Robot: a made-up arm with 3 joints. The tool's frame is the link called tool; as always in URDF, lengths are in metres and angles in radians. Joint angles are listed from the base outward.
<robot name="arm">
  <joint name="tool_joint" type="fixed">
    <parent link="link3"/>
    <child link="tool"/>
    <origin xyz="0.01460 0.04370 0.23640" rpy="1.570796 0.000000 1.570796"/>
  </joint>
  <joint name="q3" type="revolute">
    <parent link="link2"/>
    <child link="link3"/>
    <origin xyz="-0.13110 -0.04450 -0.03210" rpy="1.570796 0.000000 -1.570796"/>
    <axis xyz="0 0 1"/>
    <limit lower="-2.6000" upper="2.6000"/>
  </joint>
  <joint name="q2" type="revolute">
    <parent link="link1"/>
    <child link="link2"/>
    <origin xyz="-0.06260 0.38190 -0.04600" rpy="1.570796 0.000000 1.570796"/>
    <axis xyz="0 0 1"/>
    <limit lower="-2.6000" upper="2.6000"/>
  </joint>
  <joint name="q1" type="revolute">
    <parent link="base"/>
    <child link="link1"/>
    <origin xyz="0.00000 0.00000 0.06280" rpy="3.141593 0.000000 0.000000"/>
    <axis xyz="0 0 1"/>
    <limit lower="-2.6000" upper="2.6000"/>
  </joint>
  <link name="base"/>
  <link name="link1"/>
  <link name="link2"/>
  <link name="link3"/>
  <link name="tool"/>
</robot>
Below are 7 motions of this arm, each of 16 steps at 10 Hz.
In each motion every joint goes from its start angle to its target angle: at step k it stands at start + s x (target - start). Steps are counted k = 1, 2, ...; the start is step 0. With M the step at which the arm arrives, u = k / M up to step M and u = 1 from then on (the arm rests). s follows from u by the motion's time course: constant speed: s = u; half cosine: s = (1 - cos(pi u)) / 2; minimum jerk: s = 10 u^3 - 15 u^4 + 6 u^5.
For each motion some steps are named. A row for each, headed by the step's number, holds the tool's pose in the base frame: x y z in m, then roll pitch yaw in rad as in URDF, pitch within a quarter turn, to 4 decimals.
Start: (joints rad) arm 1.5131 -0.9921 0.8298
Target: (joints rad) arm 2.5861 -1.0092 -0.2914
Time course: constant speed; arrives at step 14
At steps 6, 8, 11, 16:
6: -0.1160 0.1022 -0.1769 -1.0274 0.1861 -2.2702
8: -0.0942 0.1162 -0.1735 -1.0100 0.1014 -2.2861
11: -0.0576 0.1309 -0.1687 -1.0061 -0.0274 -2.3130
16: -0.0180 0.1372 -0.1644 -1.0284 -0.1536 -2.3375

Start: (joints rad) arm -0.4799 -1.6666 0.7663
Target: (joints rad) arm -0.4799 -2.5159 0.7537
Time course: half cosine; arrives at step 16
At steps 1, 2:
1: 0.1355 -0.3753 -0.2593 -1.6458 -0.0720 -0.2836
2: 0.1396 -0.3832 -0.2588 -1.6634 -0.0887 -0.2818

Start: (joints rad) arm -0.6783 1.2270 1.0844
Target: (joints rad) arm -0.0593 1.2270 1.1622
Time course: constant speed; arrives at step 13
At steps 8, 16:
8: 0.0185 -0.2752 0.4585 1.4199 0.3101 1.4060
16: -0.0480 -0.2709 0.4582 1.4295 0.3145 1.1991

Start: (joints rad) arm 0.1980 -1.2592 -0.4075
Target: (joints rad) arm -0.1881 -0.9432 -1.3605
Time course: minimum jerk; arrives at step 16
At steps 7, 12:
7: -0.0810 -0.1463 -0.1889 -1.2514 -0.2975 0.6755
12: -0.0794 -0.1139 -0.1448 -1.3679 -0.5632 1.3511

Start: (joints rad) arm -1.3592 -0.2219 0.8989
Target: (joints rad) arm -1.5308 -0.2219 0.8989
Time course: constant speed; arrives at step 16
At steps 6, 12, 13, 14, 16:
6: 0.0107 -0.0583 0.0468 -0.3477 0.8686 1.1536
12: 0.0144 -0.0575 0.0468 -0.3477 0.8686 1.2179
13: 0.0151 -0.0573 0.0468 -0.3477 0.8686 1.2287
14: 0.0157 -0.0571 0.0468 -0.3477 0.8686 1.2394
16: 0.0169 -0.0568 0.0468 -0.3477 0.8686 1.2608

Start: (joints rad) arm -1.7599 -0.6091 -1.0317
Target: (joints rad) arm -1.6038 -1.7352 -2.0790
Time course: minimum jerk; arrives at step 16
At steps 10, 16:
10: 0.2538 -0.0995 -0.2426 -1.6028 -0.1420 -2.8434
16: 0.3715 -0.1165 -0.2661 -1.4902 0.1435 -2.5946

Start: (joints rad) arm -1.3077 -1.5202 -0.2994
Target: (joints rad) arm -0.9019 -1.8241 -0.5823
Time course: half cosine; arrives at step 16
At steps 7, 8, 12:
7: 0.2781 -0.1929 -0.2632 -1.6365 0.0288 1.5567
8: 0.2789 -0.2090 -0.2645 -1.6625 0.0432 1.5437
12: 0.2748 -0.2708 -0.2672 -1.7505 0.1069 1.4926

